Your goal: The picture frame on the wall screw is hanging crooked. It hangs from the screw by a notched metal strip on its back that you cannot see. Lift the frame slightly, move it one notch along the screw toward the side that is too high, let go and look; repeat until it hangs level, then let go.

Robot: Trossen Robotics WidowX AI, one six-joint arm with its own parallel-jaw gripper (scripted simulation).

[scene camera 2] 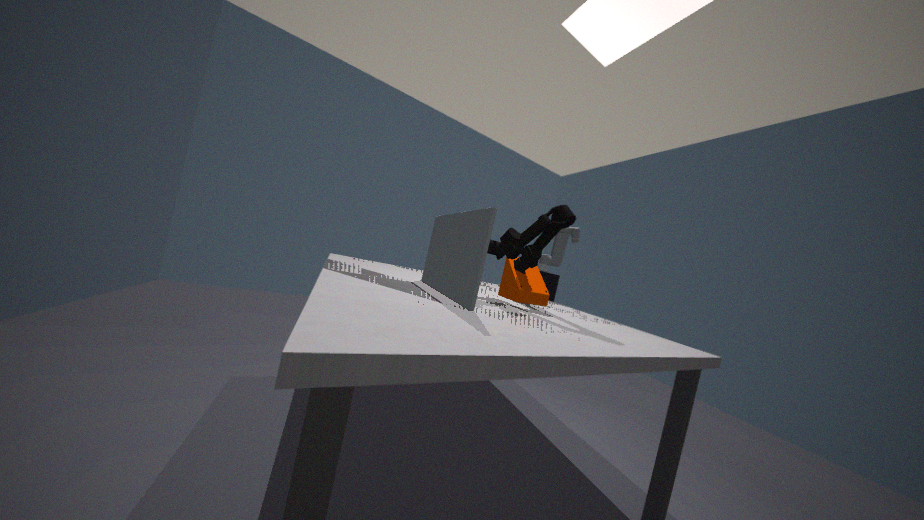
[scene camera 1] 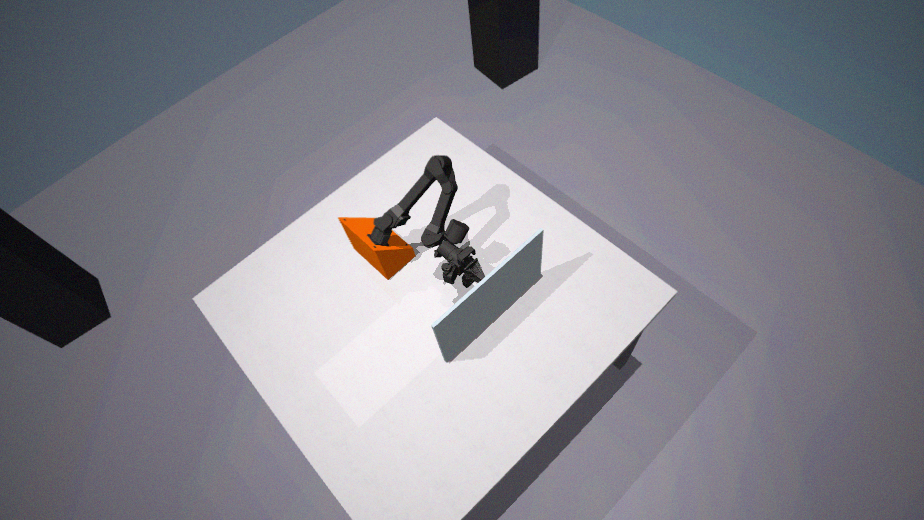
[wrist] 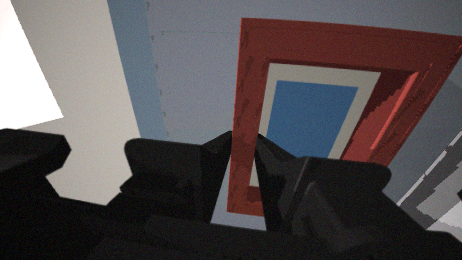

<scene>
In view: my gripper (scene camera 1: 486,283), a picture frame (wrist: 316,89) and a wall panel (scene camera 1: 476,309).
My gripper is seen too in the wrist view (wrist: 243,136). The wall panel shows as well in scene camera 2 (scene camera 2: 456,256) and in the wrist view (wrist: 195,56). Scene camera 2 does not show the picture frame, which is hidden by the wall panel. Scene camera 1 misses the picture frame, which is hidden by the wall panel.
</scene>
